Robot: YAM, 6 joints.
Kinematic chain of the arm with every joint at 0, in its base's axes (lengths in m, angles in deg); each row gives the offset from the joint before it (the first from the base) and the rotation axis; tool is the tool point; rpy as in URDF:
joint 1: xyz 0 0 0.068 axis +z
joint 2: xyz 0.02 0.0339 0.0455 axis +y
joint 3: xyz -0.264 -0.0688 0 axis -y
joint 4: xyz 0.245 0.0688 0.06 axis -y
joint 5: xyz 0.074 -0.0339 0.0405 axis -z
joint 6: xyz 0.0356 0 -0.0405 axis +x
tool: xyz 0 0 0 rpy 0 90 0
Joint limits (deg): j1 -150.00..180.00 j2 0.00..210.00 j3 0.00..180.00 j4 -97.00..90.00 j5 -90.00..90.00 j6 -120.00..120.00
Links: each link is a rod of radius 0.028 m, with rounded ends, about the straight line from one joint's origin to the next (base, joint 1, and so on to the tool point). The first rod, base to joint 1, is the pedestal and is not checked.
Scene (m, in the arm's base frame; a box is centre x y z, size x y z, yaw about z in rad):
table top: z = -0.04
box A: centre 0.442 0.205 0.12 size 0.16 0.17 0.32 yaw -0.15
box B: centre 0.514 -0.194 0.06 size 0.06 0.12 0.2 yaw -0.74
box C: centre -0.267 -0.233 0.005 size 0.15 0.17 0.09 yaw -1
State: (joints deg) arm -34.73 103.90 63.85 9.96 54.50 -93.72
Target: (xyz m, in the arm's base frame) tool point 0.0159 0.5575 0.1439
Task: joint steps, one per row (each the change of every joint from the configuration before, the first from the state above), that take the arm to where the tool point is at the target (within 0.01 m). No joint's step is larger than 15 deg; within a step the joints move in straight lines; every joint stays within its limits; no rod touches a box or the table.
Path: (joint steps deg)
1: 12.51 2.62 9.27 2.25 -2.02 0.00
2: 12.51 2.62 9.27 2.25 -2.01 0.00
3: 12.51 2.63 9.27 2.25 -2.02 0.00
4: 12.50 2.62 9.26 2.25 -2.01 0.00
5: 12.51 2.62 9.27 2.25 -2.02 0.00
6: 12.58 5.06 -0.98 -0.43 -1.05 0.00
7: 12.57 5.06 -0.98 -0.44 -1.05 0.00
8: 12.57 5.06 -0.98 -0.43 -1.05 0.00
9: 12.57 5.06 -0.99 -0.44 -1.05 0.00
10: 12.58 5.06 -0.98 -0.43 -1.05 0.00

